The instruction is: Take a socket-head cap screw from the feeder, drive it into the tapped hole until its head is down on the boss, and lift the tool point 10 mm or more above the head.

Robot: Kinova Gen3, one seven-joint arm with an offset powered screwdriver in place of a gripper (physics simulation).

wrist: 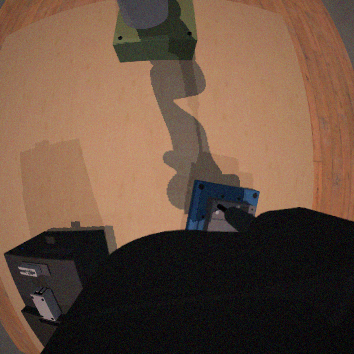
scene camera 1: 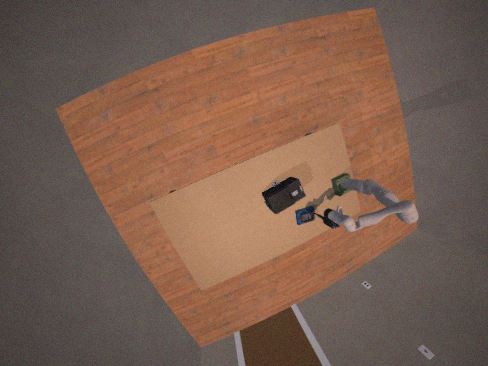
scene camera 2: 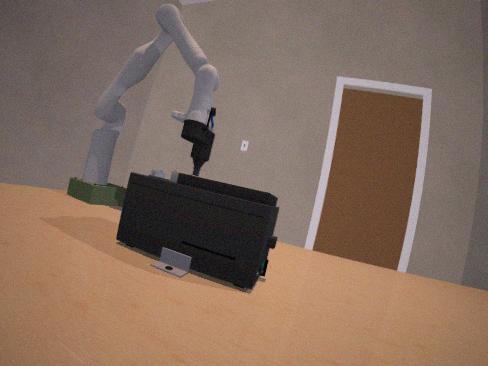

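Observation:
The powered screwdriver has its black nose pointing down. In the wrist view its tip appears over the grey block on the blue plate. Whether the tip touches the block cannot be told. The block has small holes and a small bright spot beside the tip; the tapped hole and a screw head are too small to make out. The black box that looks like the screw feeder stands apart from the blue plate. No screw can be made out at the tip.
The arm's green base stands on the tan mat. A small grey angle bracket sits beside the black box. The wooden table surrounds the mat. The dark tool body hides the wrist view's lower part.

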